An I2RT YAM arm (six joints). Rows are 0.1 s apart.
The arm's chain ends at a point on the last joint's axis. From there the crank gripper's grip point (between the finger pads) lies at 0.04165 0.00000 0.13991 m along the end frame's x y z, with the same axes.
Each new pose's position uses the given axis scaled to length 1; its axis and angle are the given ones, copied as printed.
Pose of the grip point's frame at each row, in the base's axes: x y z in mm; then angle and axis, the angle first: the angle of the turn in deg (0 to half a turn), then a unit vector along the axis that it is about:
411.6 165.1 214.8 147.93 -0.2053 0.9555 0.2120
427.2 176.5 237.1 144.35 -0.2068 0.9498 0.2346
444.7 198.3 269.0 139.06 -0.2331 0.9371 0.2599
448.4 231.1 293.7 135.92 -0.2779 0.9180 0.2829
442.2 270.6 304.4 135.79 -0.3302 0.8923 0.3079
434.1 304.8 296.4 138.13 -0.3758 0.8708 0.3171
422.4 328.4 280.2 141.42 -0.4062 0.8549 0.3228
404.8 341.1 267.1 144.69 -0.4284 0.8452 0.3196
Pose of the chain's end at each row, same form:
383.9 107.9 346.2 147.93 -0.2053 0.9555 0.2120
392.7 112.3 363.6 144.35 -0.2068 0.9498 0.2346
401.2 126.0 388.1 139.06 -0.2331 0.9371 0.2599
402.3 151.7 407.2 135.92 -0.2779 0.9180 0.2829
401.6 184.5 415.1 135.79 -0.3302 0.8923 0.3079
402.6 217.3 408.9 138.13 -0.3758 0.8708 0.3171
400.8 241.6 395.5 141.42 -0.4062 0.8549 0.3228
391.3 257.5 386.0 144.69 -0.4284 0.8452 0.3196

